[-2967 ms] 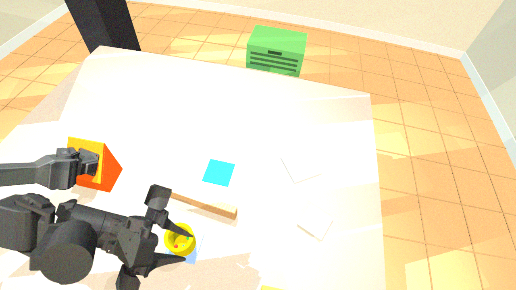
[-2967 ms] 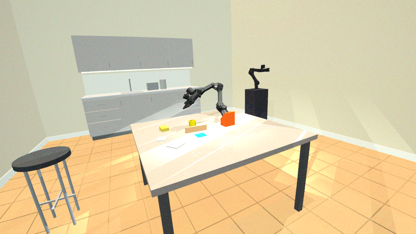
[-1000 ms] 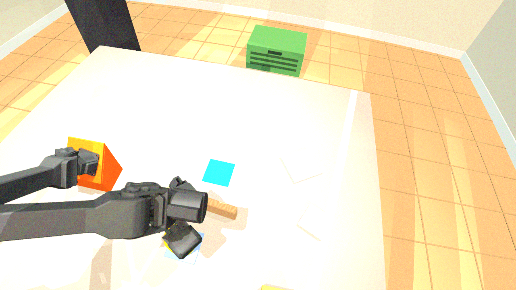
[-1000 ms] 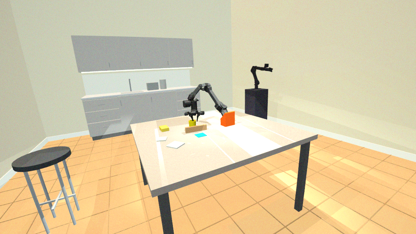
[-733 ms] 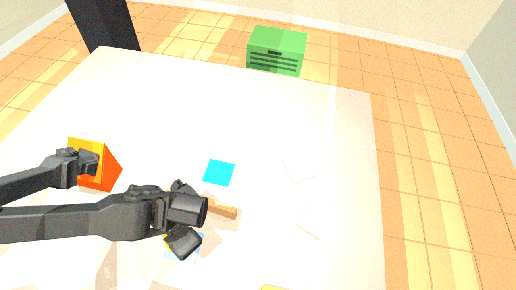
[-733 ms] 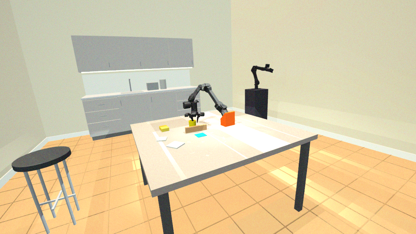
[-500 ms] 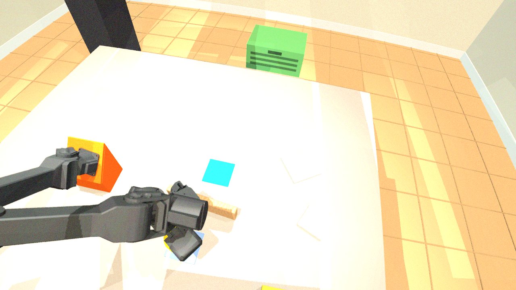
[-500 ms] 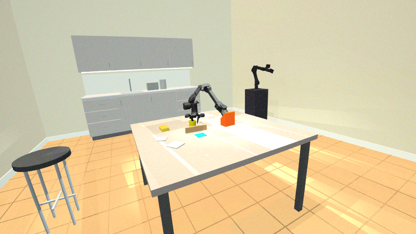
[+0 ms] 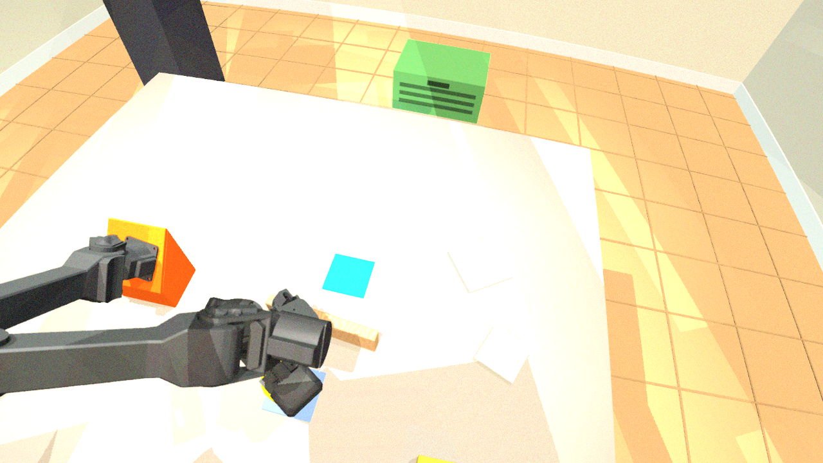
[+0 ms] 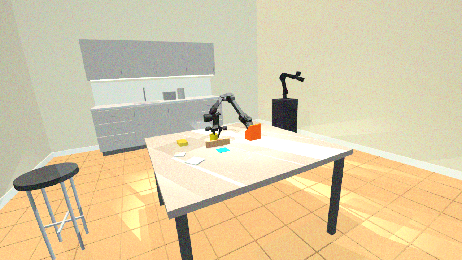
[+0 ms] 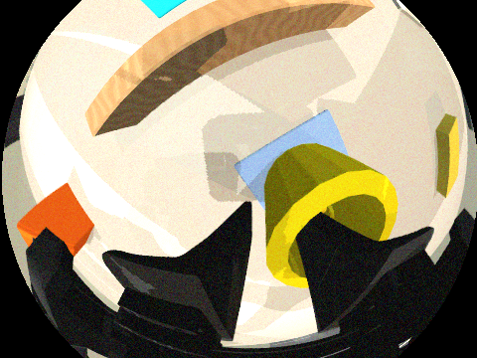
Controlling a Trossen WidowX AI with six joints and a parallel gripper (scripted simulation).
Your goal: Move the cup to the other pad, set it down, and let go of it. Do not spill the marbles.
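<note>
My gripper tip is now 40 mm above the light blue pad, 30 mm short of it and 10 mm to the left of it. The rest, counted from my gripper tip: cyan pad (220 mm to the left, 40 mm below, 40 mm ahead); wooden bar (100 mm to the left, 30 mm ahead, 20 mm below); yellow cup (20 mm ahead, 10 mm to the right).
</note>
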